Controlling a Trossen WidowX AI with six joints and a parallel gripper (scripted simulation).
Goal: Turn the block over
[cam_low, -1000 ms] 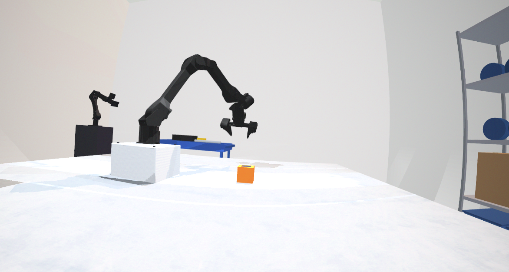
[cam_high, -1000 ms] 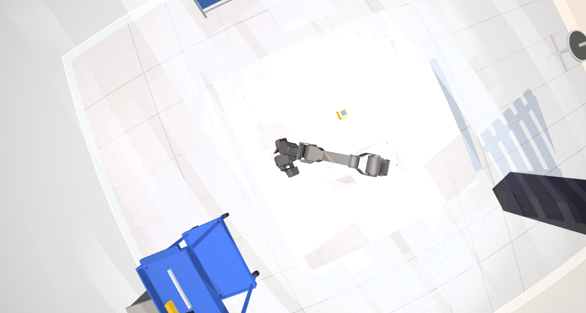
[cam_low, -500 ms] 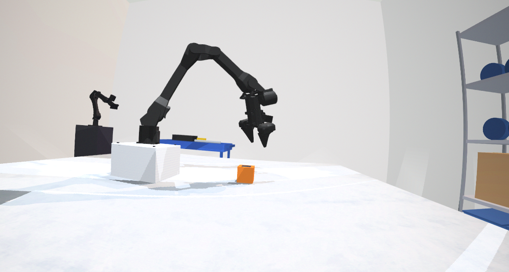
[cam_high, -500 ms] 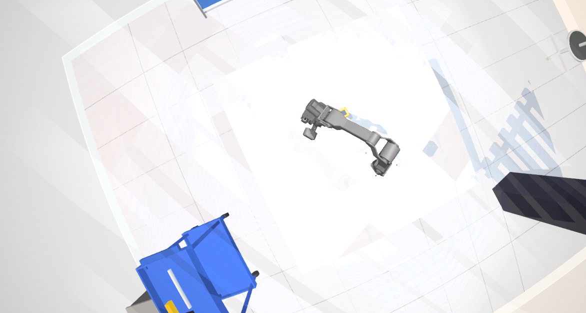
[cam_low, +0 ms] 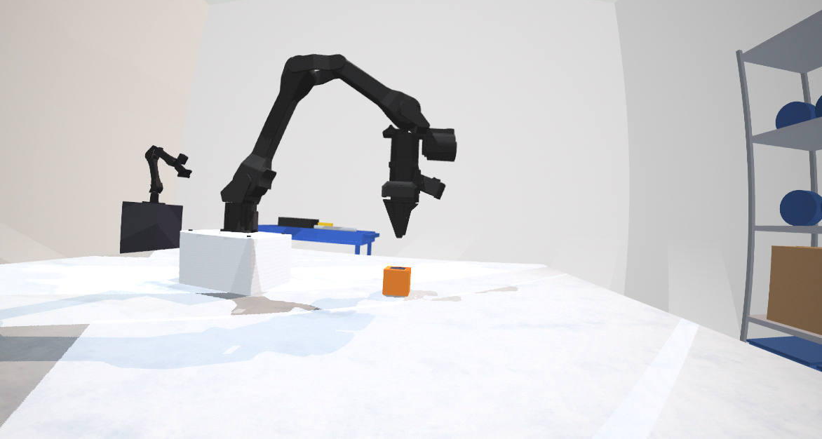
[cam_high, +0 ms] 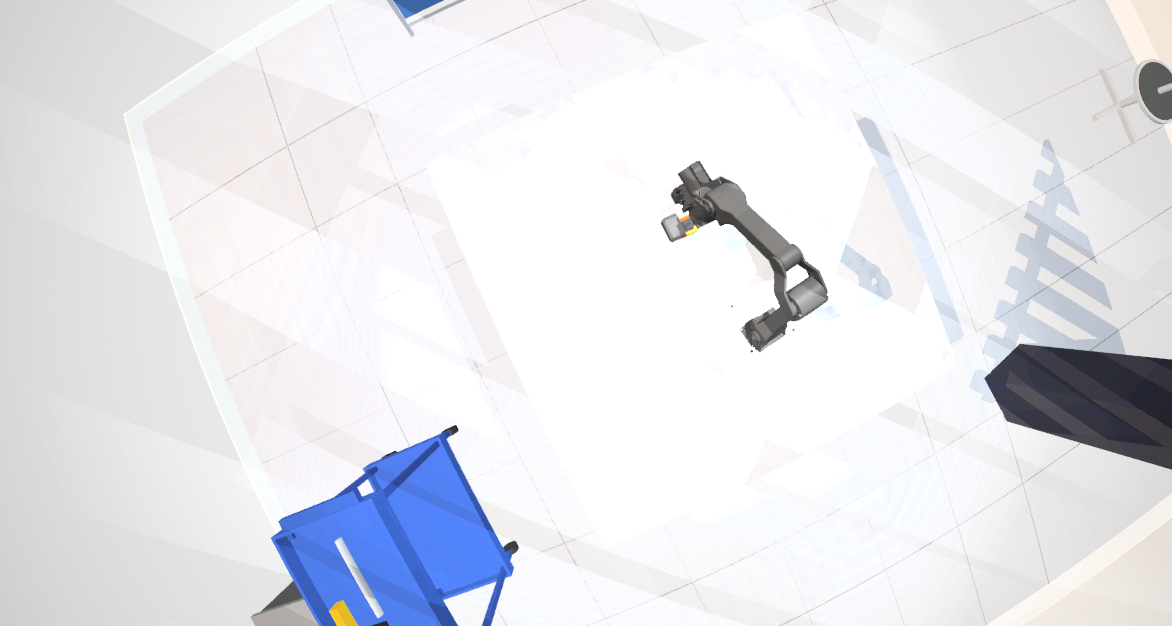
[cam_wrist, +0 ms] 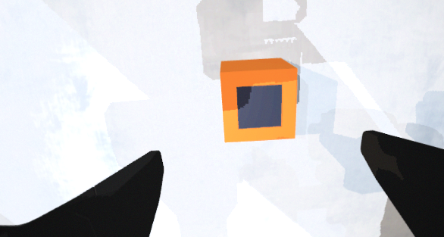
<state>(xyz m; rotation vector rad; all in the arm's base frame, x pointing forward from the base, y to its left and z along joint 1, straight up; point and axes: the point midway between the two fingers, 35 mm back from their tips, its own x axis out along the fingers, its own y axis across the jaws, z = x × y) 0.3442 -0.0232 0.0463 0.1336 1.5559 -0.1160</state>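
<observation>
My gripper tip is now 10 mm to the left of the block and 80 mm above it.
</observation>
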